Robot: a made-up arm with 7 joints.
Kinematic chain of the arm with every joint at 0, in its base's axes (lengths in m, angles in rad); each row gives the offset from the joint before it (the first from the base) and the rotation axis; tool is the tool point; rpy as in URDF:
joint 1: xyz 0 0 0.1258 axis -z
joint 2: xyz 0 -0.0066 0.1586 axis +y
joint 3: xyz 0 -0.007 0.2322 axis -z
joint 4: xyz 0 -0.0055 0.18 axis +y
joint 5: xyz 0 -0.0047 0.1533 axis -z
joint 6: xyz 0 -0.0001 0.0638 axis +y
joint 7: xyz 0 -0.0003 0.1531 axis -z
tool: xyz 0 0 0 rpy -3.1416 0 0
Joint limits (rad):
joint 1: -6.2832..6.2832
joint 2: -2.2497..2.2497
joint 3: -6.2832..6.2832
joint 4: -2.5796..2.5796
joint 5: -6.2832..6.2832
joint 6: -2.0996..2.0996
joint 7: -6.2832..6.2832
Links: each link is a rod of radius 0.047 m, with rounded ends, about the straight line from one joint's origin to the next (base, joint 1, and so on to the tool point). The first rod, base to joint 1, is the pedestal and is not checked.
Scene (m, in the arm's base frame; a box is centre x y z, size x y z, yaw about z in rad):
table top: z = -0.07
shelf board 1: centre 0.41 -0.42 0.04 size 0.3 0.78 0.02 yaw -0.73
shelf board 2: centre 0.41 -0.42 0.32 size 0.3 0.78 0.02 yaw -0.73
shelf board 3: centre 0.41 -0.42 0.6 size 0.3 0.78 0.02 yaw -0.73
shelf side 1: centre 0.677 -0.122 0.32 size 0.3 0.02 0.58 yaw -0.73
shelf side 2: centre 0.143 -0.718 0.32 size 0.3 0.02 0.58 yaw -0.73
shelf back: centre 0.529 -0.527 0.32 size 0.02 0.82 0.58 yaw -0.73
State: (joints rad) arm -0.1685 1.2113 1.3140 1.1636 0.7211 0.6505 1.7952
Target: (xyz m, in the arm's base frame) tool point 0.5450 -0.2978 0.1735
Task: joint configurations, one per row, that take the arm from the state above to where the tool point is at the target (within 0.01 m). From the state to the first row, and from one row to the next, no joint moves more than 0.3 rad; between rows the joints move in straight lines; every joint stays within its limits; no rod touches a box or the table.
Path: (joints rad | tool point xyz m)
1: -0.3317 1.2091 1.3860 1.3883 0.6808 0.8028 1.7952 | 0.4525 -0.2209 0.4374
2: -0.4949 1.2069 1.4580 1.6130 0.6404 0.9551 1.7952 | 0.3834 -0.1593 0.4384
3: -0.6581 1.2047 1.5299 1.8377 0.6001 1.1074 1.7952 | 0.3071 -0.0946 0.4386
4: -0.6400 1.3127 1.3028 1.8679 0.5368 1.0513 1.7952 | 0.3292 -0.0946 0.3499
5: -0.6219 1.4208 1.0757 1.8980 0.4736 0.9953 1.7952 | 0.3278 -0.0905 0.2592
6: -0.6038 1.5288 0.8486 1.9282 0.4103 0.9392 1.7952 | 0.3035 -0.0817 0.1735
7: -0.4293 1.5490 0.9305 1.6486 0.5047 0.8029 1.7952 | 0.3940 -0.1543 0.1538
8: -0.2548 1.5692 1.0125 1.3690 0.5992 0.6665 1.7952 | 0.4766 -0.2283 0.1559
9: -0.0803 1.5894 1.0944 1.0894 0.6936 0.5301 1.7952 | 0.5450 -0.2978 0.1735

